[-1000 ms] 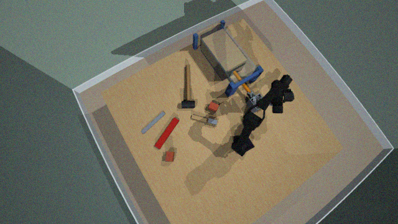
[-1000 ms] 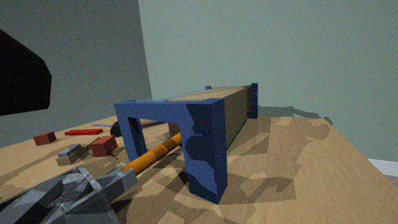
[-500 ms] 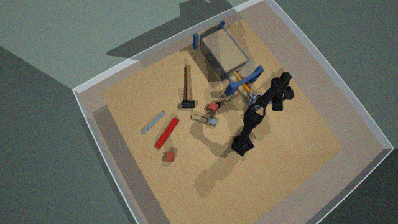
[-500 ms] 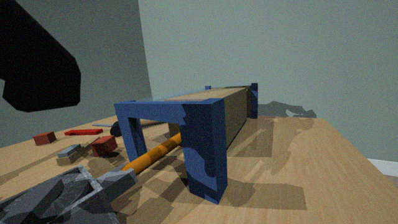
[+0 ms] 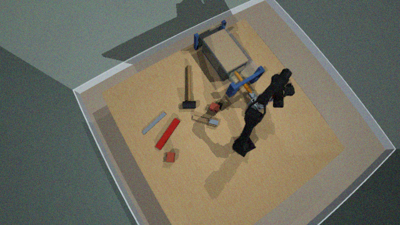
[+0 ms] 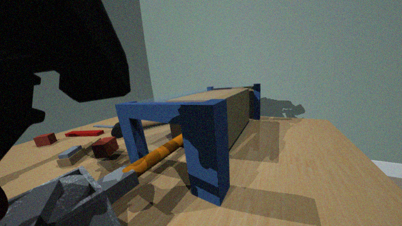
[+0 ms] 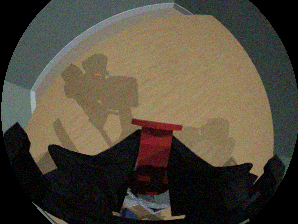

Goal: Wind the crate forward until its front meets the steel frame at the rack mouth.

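The blue frame is 200 mm ahead of my gripper tip, 120 mm to the left of it and 30 mm below it. Also, from my gripper tip: red grip 10 mm to the left, 10 mm ahead; then brush-like tool 470 mm to the left, 110 mm below, 100 mm ahead; then grey winch 100 mm to the left, 100 mm below, 20 mm ahead.
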